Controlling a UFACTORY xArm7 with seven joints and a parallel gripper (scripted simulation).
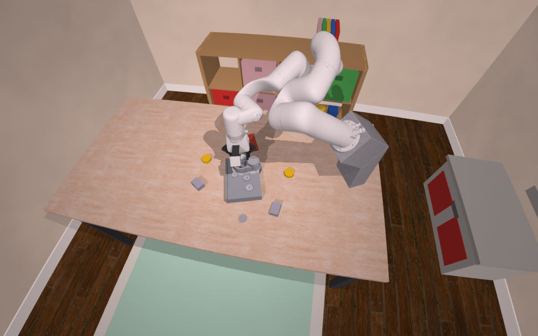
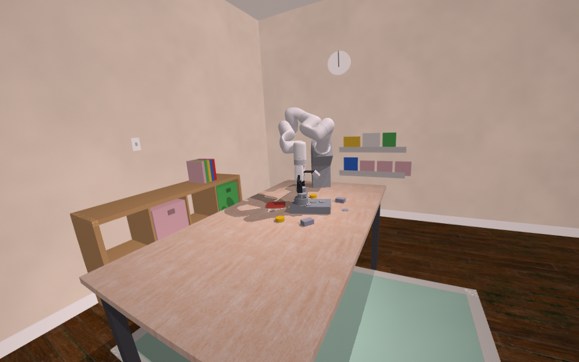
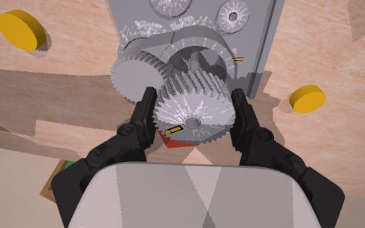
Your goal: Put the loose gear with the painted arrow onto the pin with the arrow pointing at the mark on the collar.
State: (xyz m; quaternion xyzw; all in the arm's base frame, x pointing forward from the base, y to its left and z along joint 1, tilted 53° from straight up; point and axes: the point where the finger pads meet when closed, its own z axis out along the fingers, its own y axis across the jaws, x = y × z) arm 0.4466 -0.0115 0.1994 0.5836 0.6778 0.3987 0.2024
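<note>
The grey gear is right at my hand. From my hand the other things lie so: yellow disc 23 cm behind, 12 cm below, 6 cm to the right; red block 18 cm to the right, 12 cm below, 4 cm ahead.
</note>
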